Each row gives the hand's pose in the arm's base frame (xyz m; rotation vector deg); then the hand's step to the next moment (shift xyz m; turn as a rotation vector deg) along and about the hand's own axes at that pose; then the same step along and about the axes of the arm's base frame.
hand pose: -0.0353 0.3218 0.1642 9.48 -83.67 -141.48
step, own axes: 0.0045 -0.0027 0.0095 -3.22 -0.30 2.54
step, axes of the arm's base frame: -0.0070 0.0080 0.0024 2.44 3.20 0.85
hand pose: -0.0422 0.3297 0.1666 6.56 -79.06 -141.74
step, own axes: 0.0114 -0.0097 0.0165 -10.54 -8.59 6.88
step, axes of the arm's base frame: -0.0166 0.0148 0.0015 6.60 13.02 -4.38
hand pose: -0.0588 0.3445 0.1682 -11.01 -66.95 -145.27
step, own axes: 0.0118 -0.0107 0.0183 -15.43 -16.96 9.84
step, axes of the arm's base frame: -0.0152 0.0174 0.0074 8.08 21.53 -9.68
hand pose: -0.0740 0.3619 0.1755 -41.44 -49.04 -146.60
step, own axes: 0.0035 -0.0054 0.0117 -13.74 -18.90 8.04
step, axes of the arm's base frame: -0.0012 0.0109 0.0076 5.17 21.59 -10.85
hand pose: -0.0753 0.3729 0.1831 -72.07 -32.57 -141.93
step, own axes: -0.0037 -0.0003 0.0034 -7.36 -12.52 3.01
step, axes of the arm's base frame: 0.0043 0.0022 -0.0013 0.82 13.05 -7.01
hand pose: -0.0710 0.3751 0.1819 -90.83 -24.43 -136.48
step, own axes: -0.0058 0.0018 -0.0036 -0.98 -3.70 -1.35
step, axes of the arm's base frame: -0.0002 -0.0028 -0.0065 -2.12 2.97 -1.79
